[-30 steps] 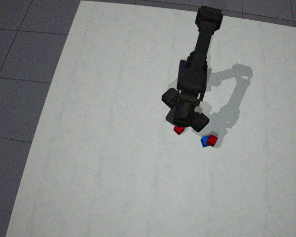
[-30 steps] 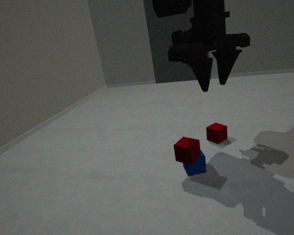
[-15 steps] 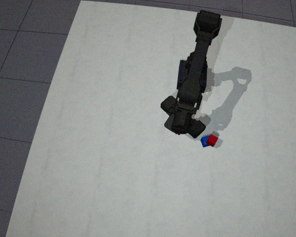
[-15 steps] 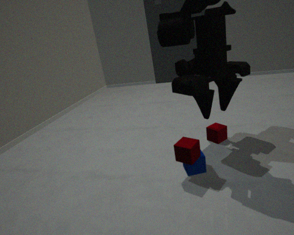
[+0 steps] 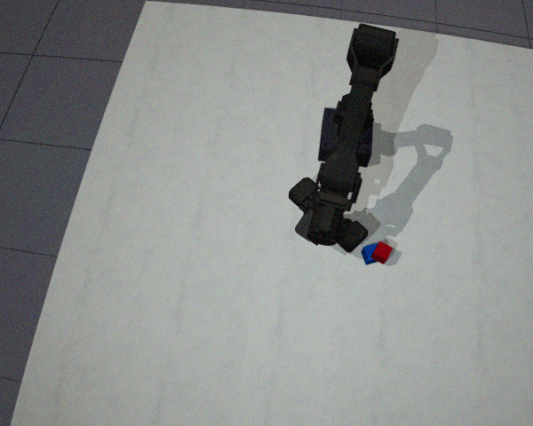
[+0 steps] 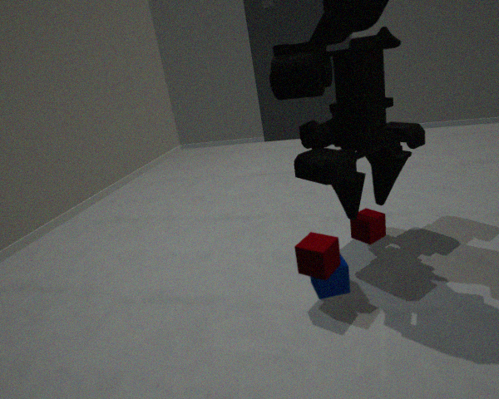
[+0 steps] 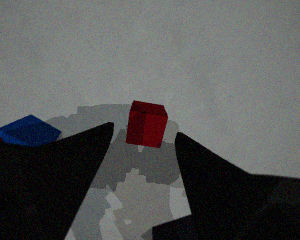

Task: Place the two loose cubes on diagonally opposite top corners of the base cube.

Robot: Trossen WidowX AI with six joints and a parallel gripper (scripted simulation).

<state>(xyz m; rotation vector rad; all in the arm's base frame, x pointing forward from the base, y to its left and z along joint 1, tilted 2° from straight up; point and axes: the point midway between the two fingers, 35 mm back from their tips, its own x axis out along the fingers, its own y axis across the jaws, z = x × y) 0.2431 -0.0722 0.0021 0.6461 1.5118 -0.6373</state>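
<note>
The red cube lies 7 cm ahead of my gripper tip, 13 cm to the left of it and 1 cm above it. The rest, counted from my gripper tip: blue cube: 6 cm ahead, 11 cm to the left, 2 cm below.
</note>
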